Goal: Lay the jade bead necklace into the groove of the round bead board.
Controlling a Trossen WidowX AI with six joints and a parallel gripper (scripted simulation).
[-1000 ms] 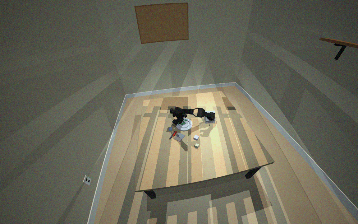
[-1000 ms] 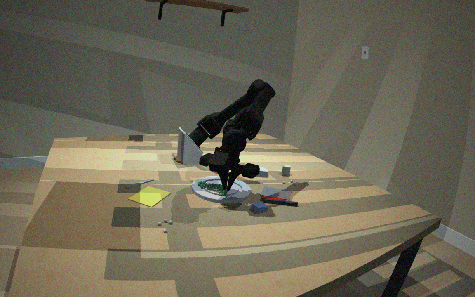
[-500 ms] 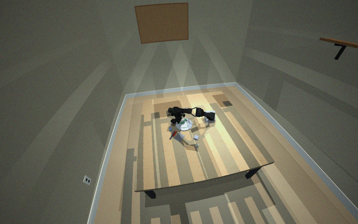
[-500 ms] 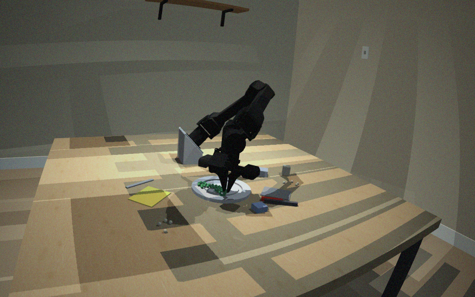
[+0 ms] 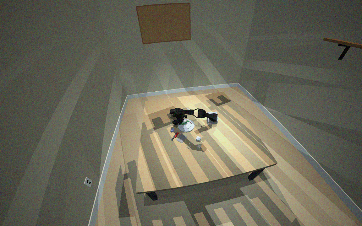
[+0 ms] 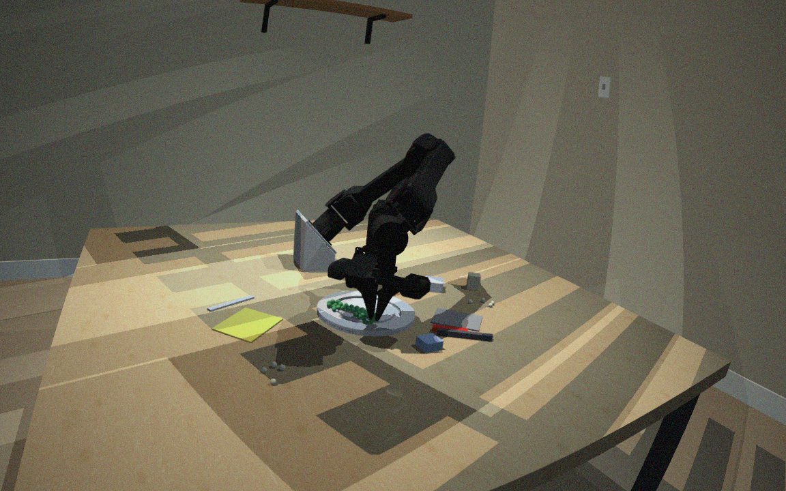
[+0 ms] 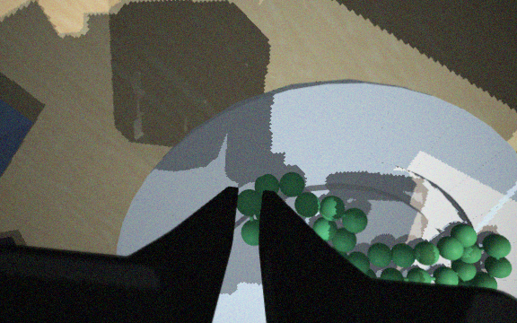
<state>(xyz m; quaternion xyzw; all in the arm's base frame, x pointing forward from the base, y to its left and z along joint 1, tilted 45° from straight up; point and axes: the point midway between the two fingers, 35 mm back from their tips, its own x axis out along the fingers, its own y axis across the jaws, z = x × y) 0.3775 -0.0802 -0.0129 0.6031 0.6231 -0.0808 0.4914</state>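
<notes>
The round grey bead board lies 6 cm behind my gripper tip, 2 cm to the left of it and 1 cm below it. The rest, counted from my gripper tip: grey plate: 3 cm ahead, 19 cm to the left, 2 cm below; then blue block: 10 cm ahead, 5 cm to the left, 1 cm below; then red and black pen: 9 cm ahead, 14 cm to the left, 1 cm below.
</notes>
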